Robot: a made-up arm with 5 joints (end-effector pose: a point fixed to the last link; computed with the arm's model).
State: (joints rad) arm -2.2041 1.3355 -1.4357 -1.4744 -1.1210
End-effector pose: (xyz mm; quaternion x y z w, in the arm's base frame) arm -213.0 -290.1 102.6 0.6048 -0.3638 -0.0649 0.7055
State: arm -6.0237 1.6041 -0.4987 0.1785 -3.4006
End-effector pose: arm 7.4 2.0 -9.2 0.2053 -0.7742 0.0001 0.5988
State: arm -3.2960 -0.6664 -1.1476 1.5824 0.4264
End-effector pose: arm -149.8 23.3 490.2 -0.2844 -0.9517 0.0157 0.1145
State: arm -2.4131 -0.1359 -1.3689 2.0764 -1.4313
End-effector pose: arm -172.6 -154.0 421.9 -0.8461 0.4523 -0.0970 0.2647
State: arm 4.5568 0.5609 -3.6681 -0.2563 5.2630
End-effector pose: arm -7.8 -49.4 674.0 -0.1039 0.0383 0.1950 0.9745
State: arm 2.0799 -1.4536 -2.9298 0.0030 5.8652
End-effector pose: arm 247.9 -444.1 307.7 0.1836 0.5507 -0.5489 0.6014
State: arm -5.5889 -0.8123 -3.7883 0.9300 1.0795
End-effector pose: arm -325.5 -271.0 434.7 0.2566 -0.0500 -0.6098 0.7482
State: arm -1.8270 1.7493 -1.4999 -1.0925 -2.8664
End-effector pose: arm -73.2 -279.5 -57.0 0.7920 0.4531 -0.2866 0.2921
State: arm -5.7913 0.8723 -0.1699 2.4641 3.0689
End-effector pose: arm 43.5 23.3 231.1 -0.0035 0.0120 0.2081 0.9780
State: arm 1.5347 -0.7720 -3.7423 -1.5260 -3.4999
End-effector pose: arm -11.1 -306.4 352.5 0.8054 -0.5802 0.0672 0.1008
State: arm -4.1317 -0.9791 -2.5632 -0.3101 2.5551
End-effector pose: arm 202.1 -308.0 593.9 0.3409 -0.0697 0.6610 0.6648
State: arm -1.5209 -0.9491 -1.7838 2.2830 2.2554
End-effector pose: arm -2.1 42.9 582.9 0.3042 0.9261 -0.2082 0.0801
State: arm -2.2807 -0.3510 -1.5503 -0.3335 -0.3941
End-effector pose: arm -107.8 -125.5 661.2 0.2572 -0.3546 0.2079 0.8746
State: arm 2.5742 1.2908 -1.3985 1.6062 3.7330
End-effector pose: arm -197.8 126.0 6.4 -0.6127 0.4009 -0.6810 0.0082
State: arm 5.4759 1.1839 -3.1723 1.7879 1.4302
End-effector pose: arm 316.6 -330.8 364.0 -0.4346 0.8950 -0.0953 0.0307
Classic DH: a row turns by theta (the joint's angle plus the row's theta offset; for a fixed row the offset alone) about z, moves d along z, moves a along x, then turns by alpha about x. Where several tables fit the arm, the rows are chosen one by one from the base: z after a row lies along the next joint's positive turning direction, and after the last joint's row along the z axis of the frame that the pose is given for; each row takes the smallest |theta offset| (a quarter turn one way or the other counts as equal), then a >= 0, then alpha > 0; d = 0 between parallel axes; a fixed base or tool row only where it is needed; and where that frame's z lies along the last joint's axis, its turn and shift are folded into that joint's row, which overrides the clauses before.
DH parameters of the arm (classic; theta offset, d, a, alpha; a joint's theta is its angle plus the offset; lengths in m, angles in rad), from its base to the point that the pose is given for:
joint 1: 0 0.244 0 -1.5708
joint 2: -1.3848 0 0.2271 0
joint 3: -0.4084 0 -0.2149 0
joint 4: -1.3484 0 -0.051 1.5708
joint 5: 3.1416 0.0651 0 0

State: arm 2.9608 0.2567 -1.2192 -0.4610 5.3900
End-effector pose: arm -362.3 66.2 409.2 0.2640 -0.7097 -0.3341 0.5612
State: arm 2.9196 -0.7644 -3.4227 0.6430 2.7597
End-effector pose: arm 391.8 -88.4 538.2 0.1993 0.0160 0.9355 0.2914
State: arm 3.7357 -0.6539 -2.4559 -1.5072 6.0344
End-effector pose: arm 176.3 119.1 613.1 -0.2751 0.6137 0.1271 0.7290
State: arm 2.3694 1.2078 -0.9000 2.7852 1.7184
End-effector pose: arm -108.3 105.4 132.4 0.0230 0.0078 0.4555 0.8899
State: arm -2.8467 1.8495 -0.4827 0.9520 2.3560
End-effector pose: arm 71.8 21.8 60.2 0.3429 0.2057 0.8891 0.2226
